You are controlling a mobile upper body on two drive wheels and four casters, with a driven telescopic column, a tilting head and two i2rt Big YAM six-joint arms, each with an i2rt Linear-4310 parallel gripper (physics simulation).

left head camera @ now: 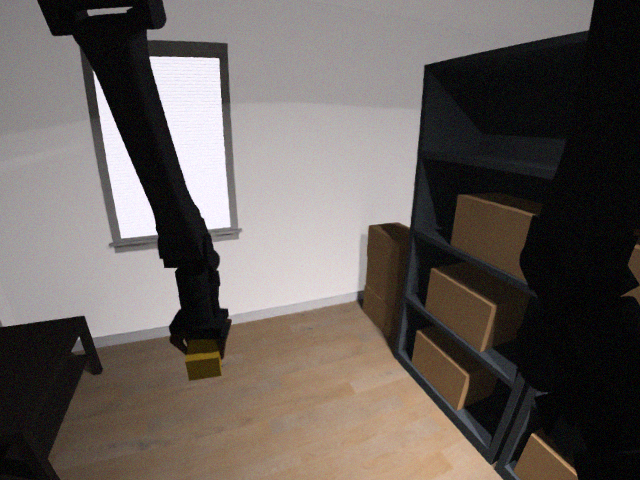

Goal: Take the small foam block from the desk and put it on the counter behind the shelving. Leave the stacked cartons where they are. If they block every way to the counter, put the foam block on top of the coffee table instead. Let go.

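Frame: origin at the left arm's base, x ahead, y left, z up, level; millimetres.
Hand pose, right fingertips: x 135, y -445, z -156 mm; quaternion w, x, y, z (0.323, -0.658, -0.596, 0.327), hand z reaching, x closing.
Note:
Each offset is from my right fingertips to the top centre of the thing. Level surfaces: height alone.
The small yellow foam block {441 mm left, 478 mm ahead, 143 mm down} (204, 365) is held above the floor, left of the middle of the view. My left gripper (204, 347) is shut on it, pointing down. My right arm fills the right edge as a dark shape; its gripper is open, with its fingers hard to make out. The dark shelving (417, 196) stands at the right. The stacked cartons (381, 258) stand between its far end and the wall. A low dark table {852 mm down} (38, 356), apparently the coffee table, is at the left edge. The counter does not show.
Brown boxes {748 mm right, 1249 mm ahead, 42 mm down} (488, 235) {713 mm right, 1361 mm ahead, 499 mm down} (460, 304) {702 mm right, 1397 mm ahead, 956 mm down} (439, 366) sit on the shelves. A window (188, 144) is in the pale wall (310, 196) behind my left arm. Wooden floor {1302 mm down} (289, 408) lies between the low table and the shelving.

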